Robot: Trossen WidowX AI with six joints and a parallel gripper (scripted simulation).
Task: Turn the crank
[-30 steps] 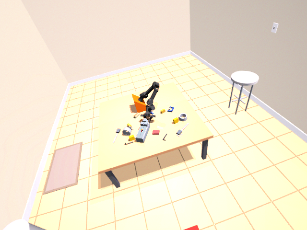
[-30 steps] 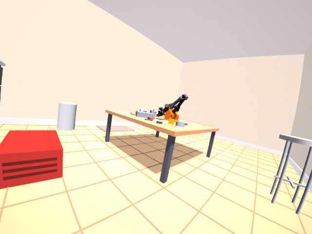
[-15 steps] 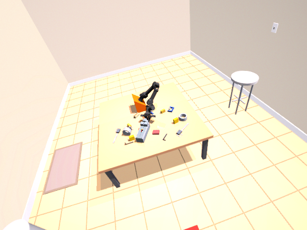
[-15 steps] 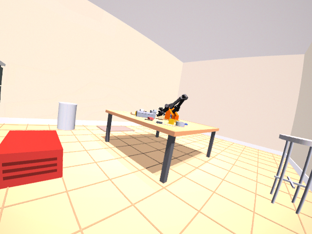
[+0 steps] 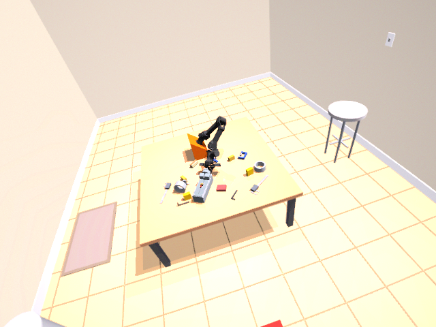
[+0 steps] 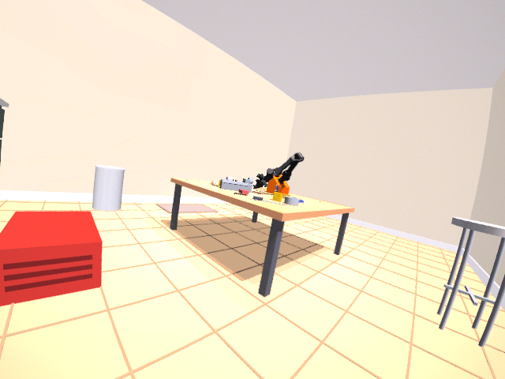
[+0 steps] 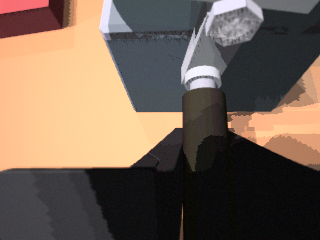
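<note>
My gripper tip is now 2 cm past the dark crank handle, 1 cm to the right of it and 2 cm below it. Also, from my gripper tip: red pointer (16 cm ahead, 10 cm to the right, 5 cm above); then red block (18 cm ahead, 6 cm to the left, 2 cm below).
</note>
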